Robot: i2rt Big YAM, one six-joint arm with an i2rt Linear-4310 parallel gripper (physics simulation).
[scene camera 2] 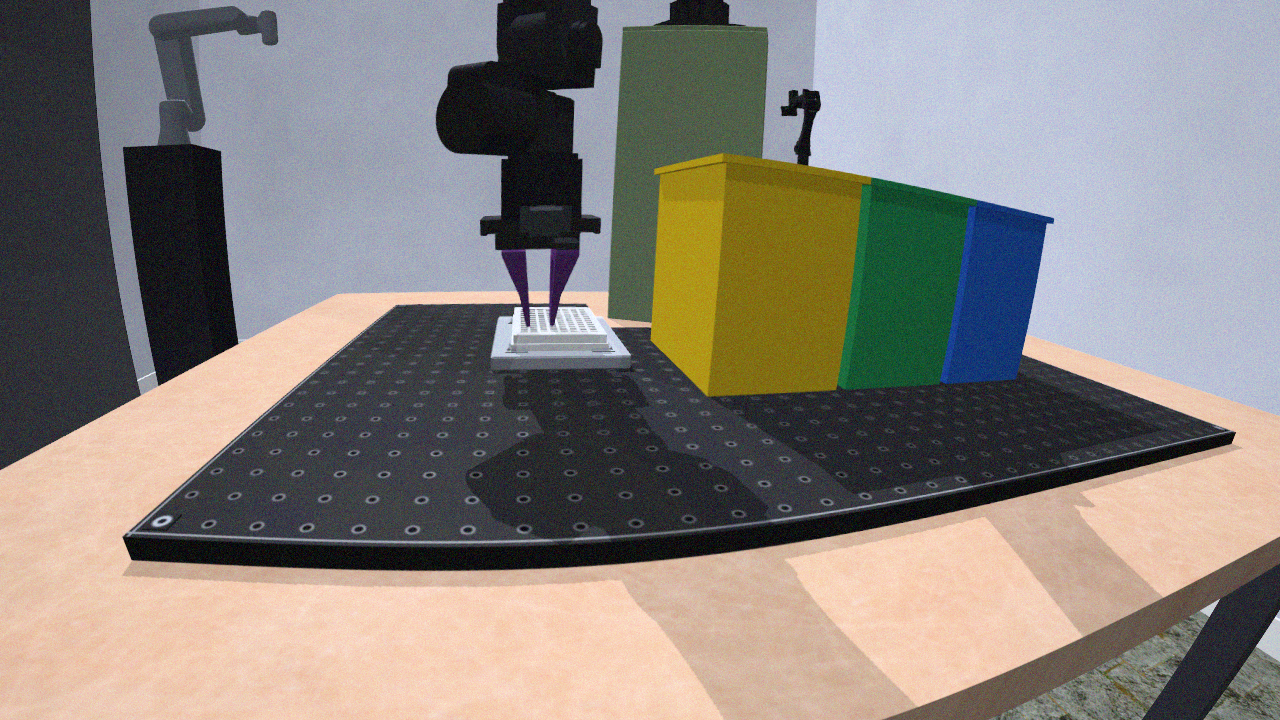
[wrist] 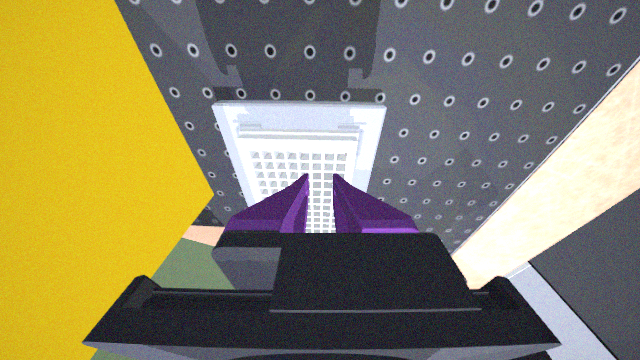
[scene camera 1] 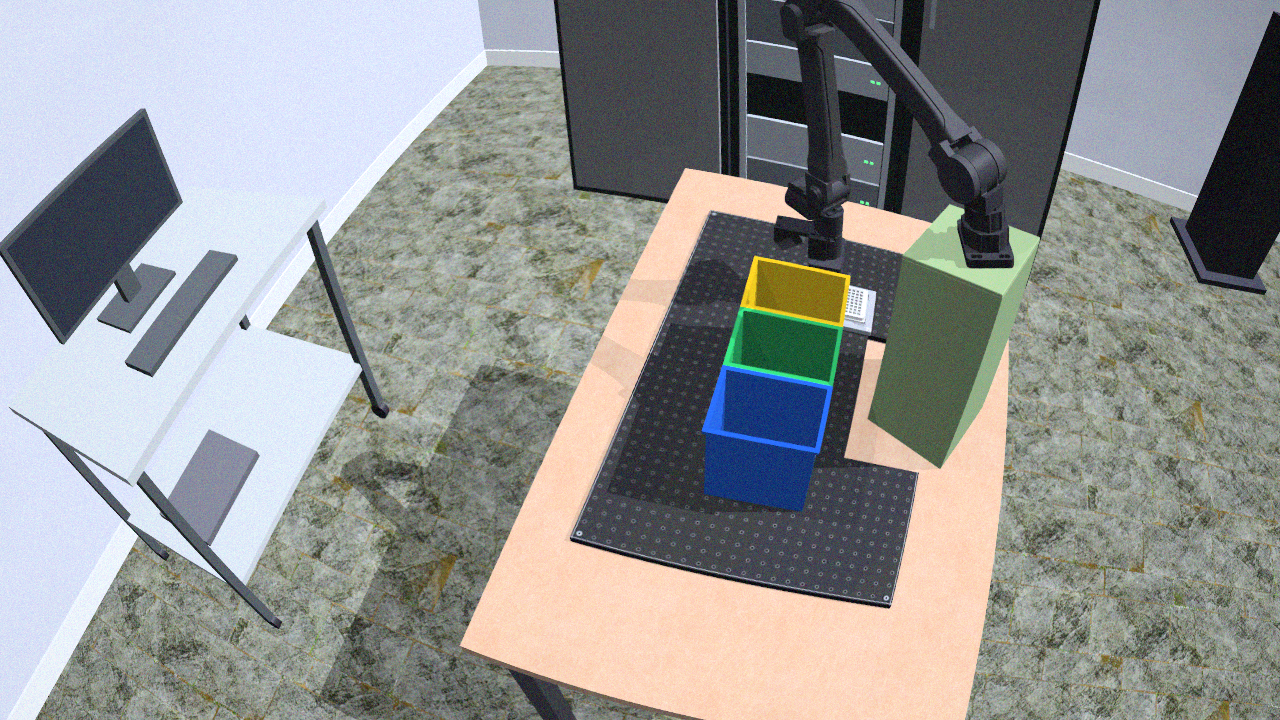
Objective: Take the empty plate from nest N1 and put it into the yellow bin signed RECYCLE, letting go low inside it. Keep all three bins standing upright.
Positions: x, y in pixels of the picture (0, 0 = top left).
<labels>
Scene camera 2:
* gripper: 539, 324
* yellow bin: 754, 263
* green bin: 910, 241
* blue bin: 1003, 246
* white plate: 576, 328
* grey nest: 533, 360
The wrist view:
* gripper: 320, 180
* yellow bin: 106, 185
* white plate: 274, 158
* grey nest: 323, 115
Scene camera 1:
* gripper: 825, 288
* yellow bin: 773, 286
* green bin: 761, 341
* blue bin: 763, 431
</labels>
